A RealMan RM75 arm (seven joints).
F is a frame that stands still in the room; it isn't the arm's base.
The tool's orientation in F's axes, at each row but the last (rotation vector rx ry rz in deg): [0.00 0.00 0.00]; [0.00 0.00 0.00]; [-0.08 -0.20 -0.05]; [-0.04 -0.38 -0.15]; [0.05 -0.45 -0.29]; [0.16 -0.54 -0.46]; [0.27 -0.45 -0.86]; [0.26 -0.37 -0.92]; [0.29 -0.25 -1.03]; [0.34 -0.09 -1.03]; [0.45 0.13 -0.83]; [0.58 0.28 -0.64]
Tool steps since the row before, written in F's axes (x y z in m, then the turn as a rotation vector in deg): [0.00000 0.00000 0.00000 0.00 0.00 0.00]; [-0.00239 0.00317 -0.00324 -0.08 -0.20 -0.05]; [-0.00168 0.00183 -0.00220 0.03 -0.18 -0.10]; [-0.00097 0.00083 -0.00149 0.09 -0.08 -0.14]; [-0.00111 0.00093 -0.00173 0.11 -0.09 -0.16]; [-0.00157 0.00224 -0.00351 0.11 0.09 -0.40]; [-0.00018 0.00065 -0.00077 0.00 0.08 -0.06]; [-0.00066 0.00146 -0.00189 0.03 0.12 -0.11]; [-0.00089 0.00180 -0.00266 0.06 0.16 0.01]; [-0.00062 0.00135 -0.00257 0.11 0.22 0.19]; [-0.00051 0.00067 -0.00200 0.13 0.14 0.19]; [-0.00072 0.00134 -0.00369 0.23 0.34 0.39]
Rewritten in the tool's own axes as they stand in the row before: [0.00000 0.00000 0.00000 0.00 0.00 0.00]; [-0.00239 0.00317 -0.00324 -0.08 -0.20 -0.05]; [-0.00169 0.00183 -0.00219 0.03 -0.18 -0.10]; [-0.00098 0.00083 -0.00148 0.09 -0.08 -0.14]; [-0.00113 0.00092 -0.00172 0.11 -0.09 -0.16]; [-0.00162 0.00222 -0.00350 0.11 0.09 -0.40]; [-0.00020 0.00064 -0.00077 0.00 0.08 -0.06]; [-0.00070 0.00144 -0.00189 0.03 0.12 -0.11]; [-0.00093 0.00177 -0.00267 0.06 0.16 0.01]; [-0.00065 0.00132 -0.00258 0.11 0.22 0.19]; [-0.00051 0.00065 -0.00201 0.13 0.14 0.19]; [-0.00072 0.00129 -0.00371 0.22 0.35 0.39]
